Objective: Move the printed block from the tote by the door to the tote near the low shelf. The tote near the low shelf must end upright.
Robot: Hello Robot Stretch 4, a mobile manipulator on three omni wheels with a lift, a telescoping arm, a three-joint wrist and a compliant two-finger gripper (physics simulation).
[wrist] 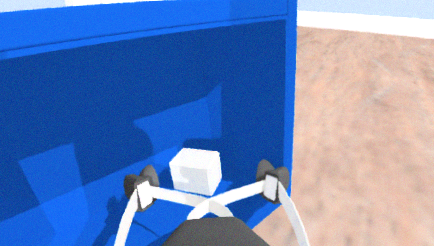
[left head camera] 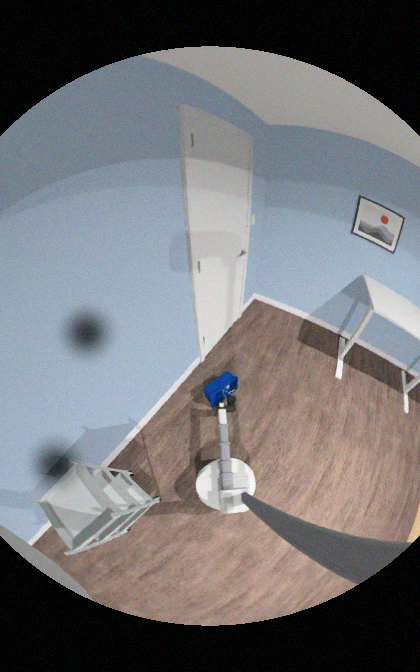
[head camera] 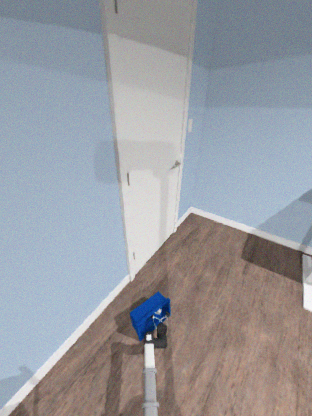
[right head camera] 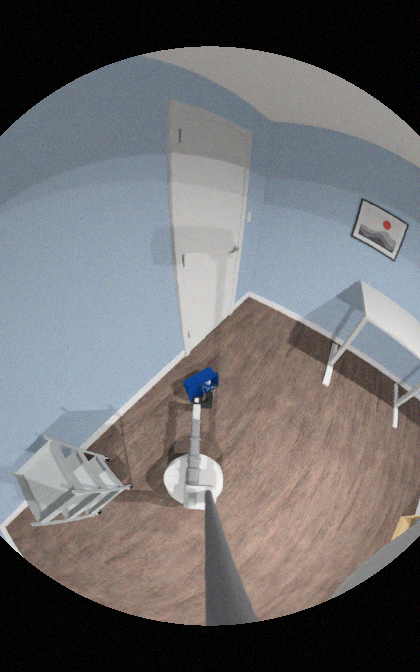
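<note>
A blue tote lies tipped on its side on the floor by the door, its opening facing my gripper. The white printed block sits inside it, near the right end in the wrist view. My gripper is open at the tote's mouth. In the wrist view its fingertips stand wide apart, left and right of the block, which seems a little beyond them. I see no contact with the block. The tote near the low shelf does not show in these views.
A white door stands behind the tote, beside the blue wall. A grey cart stands at lower left near the wall. A white table stands at right. A pale wooden piece shows at the lower right edge.
</note>
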